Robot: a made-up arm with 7 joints. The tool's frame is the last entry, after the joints.
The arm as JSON. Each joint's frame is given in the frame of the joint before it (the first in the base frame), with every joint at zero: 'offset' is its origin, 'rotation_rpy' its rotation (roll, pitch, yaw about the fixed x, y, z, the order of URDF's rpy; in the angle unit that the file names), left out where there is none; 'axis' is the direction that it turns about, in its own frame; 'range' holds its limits. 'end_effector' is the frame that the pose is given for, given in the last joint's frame.
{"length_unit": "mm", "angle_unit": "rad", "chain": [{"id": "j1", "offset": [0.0, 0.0, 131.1], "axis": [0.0, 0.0, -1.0], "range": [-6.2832, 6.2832]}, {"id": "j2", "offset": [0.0, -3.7, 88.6], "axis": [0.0, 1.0, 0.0], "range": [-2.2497, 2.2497]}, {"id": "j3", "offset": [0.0, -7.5, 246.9], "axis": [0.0, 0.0, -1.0], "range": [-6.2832, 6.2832]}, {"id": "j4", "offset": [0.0, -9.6, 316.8], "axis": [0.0, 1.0, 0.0], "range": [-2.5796, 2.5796]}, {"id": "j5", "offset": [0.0, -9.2, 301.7], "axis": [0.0, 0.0, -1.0], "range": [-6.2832, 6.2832]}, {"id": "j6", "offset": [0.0, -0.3, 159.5], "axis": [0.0, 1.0, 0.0], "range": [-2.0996, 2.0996]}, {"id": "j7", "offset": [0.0, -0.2, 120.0], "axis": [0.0, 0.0, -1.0], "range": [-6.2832, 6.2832]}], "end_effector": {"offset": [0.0, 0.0, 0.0], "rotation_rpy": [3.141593, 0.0, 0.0]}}
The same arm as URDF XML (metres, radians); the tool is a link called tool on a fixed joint. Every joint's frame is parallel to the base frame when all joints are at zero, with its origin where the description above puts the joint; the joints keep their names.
<robot name="arm">
  <joint name="tool_fixed" type="fixed">
    <parent link="link7"/>
    <child link="tool"/>
    <origin xyz="0 0 0" rpy="-3.1416 0 0"/>
  </joint>
  <joint name="j7" type="revolute">
    <parent link="link6"/>
    <child link="link7"/>
    <origin xyz="0 -0.0002 0.12"/>
    <axis xyz="0 0 -1"/>
    <limit lower="-6.2832" upper="6.2832"/>
  </joint>
  <joint name="j6" type="revolute">
    <parent link="link5"/>
    <child link="link6"/>
    <origin xyz="0 -0.0003 0.1595"/>
    <axis xyz="0 1 0"/>
    <limit lower="-2.0996" upper="2.0996"/>
  </joint>
  <joint name="j5" type="revolute">
    <parent link="link4"/>
    <child link="link5"/>
    <origin xyz="0 -0.0092 0.3017"/>
    <axis xyz="0 0 -1"/>
    <limit lower="-6.2832" upper="6.2832"/>
  </joint>
  <joint name="j4" type="revolute">
    <parent link="link3"/>
    <child link="link4"/>
    <origin xyz="0 -0.0096 0.3168"/>
    <axis xyz="0 1 0"/>
    <limit lower="-2.5796" upper="2.5796"/>
  </joint>
  <joint name="j3" type="revolute">
    <parent link="link2"/>
    <child link="link3"/>
    <origin xyz="0 -0.0075 0.2469"/>
    <axis xyz="0 0 -1"/>
    <limit lower="-6.2832" upper="6.2832"/>
  </joint>
  <joint name="j2" type="revolute">
    <parent link="link1"/>
    <child link="link2"/>
    <origin xyz="0 -0.0037 0.0886"/>
    <axis xyz="0 1 0"/>
    <limit lower="-2.2497" upper="2.2497"/>
  </joint>
  <joint name="j1" type="revolute">
    <parent link="base_link"/>
    <child link="link1"/>
    <origin xyz="0 0 0.1311"/>
    <axis xyz="0 0 -1"/>
    <limit lower="-6.2832" upper="6.2832"/>
  </joint>
  <link name="base_link"/>
  <link name="link1"/>
  <link name="link2"/>
  <link name="link3"/>
  <link name="link4"/>
  <link name="link5"/>
  <link name="link6"/>
  <link name="link7"/>
  <link name="tool"/>
</robot>

